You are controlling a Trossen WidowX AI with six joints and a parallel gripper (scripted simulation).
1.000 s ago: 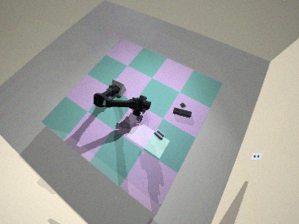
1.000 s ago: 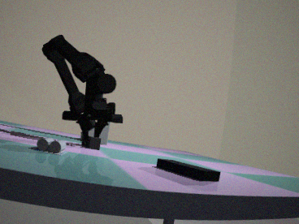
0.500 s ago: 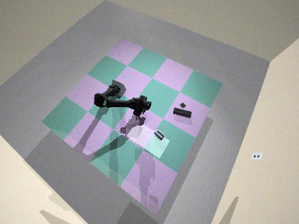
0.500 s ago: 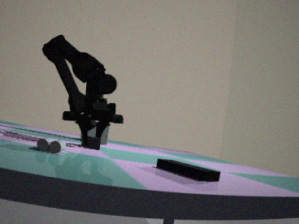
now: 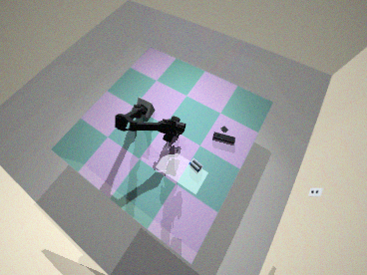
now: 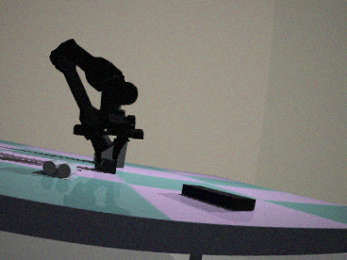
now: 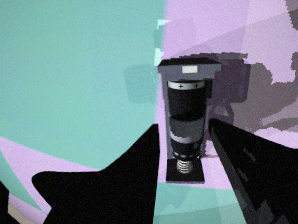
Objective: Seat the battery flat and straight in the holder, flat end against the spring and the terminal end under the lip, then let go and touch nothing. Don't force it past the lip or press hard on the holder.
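Right now the battery is 10 mm ahead of my gripper tip. Also, from my gripper tip: long black block 330 mm ahead, 200 mm to the left, 10 mm below; small dark piece 290 mm ahead, 270 mm to the left, 20 mm below.
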